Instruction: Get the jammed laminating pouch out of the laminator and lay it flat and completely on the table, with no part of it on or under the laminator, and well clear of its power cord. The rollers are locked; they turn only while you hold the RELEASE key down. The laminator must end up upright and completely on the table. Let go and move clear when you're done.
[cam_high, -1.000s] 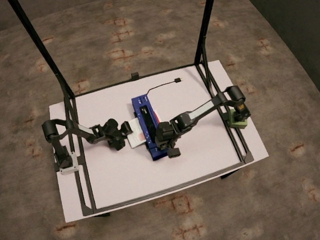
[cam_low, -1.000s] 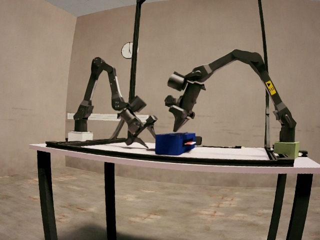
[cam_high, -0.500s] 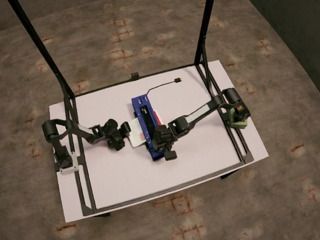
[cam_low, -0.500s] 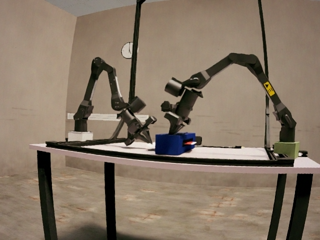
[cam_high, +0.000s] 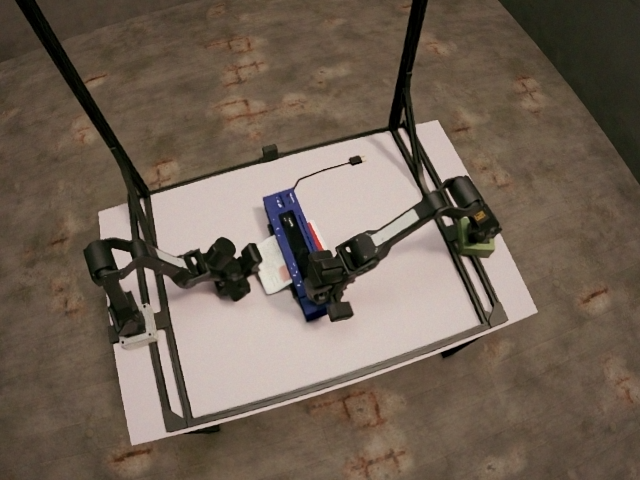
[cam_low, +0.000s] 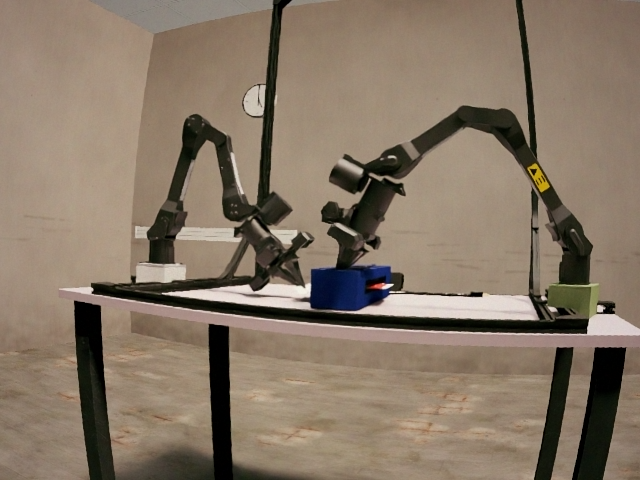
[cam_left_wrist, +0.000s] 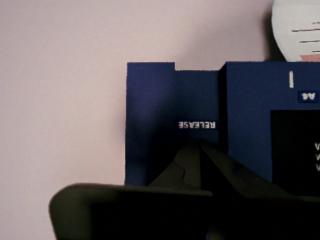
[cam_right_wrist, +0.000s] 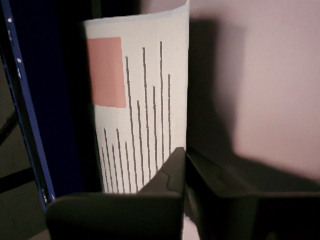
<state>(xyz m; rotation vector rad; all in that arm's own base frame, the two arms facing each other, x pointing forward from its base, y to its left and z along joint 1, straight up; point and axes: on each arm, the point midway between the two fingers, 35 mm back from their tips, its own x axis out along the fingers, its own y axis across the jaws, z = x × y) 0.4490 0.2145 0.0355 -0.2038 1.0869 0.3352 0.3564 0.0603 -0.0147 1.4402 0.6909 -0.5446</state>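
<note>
My left gripper is now 4 cm above the release key and 1 cm to the left of it. The rest, counted from my left hand: plug: 43 cm behind, 25 cm to the left, 9 cm below.
</note>
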